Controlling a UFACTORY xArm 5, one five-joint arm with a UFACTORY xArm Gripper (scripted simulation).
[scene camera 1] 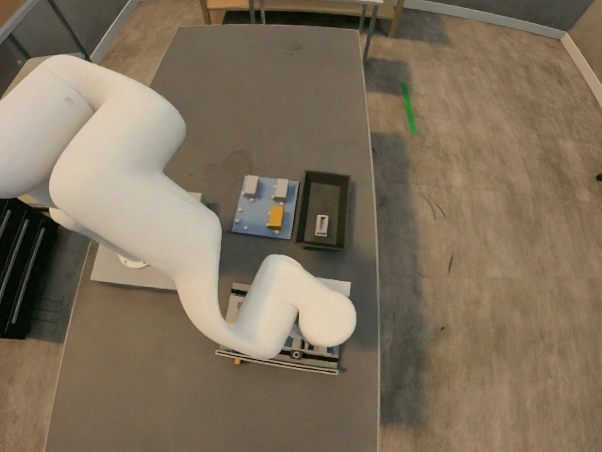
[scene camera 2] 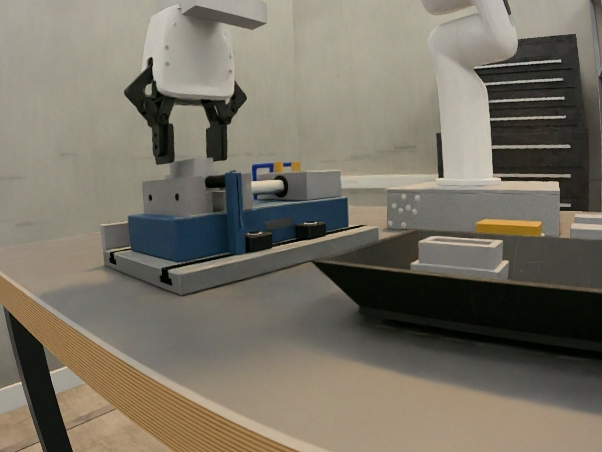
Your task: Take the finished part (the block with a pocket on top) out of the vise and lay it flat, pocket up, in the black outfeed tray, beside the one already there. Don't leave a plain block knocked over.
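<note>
The gripper (scene camera 2: 191, 162) appears in the scene together with an orange block (scene camera 2: 528, 228).
</note>
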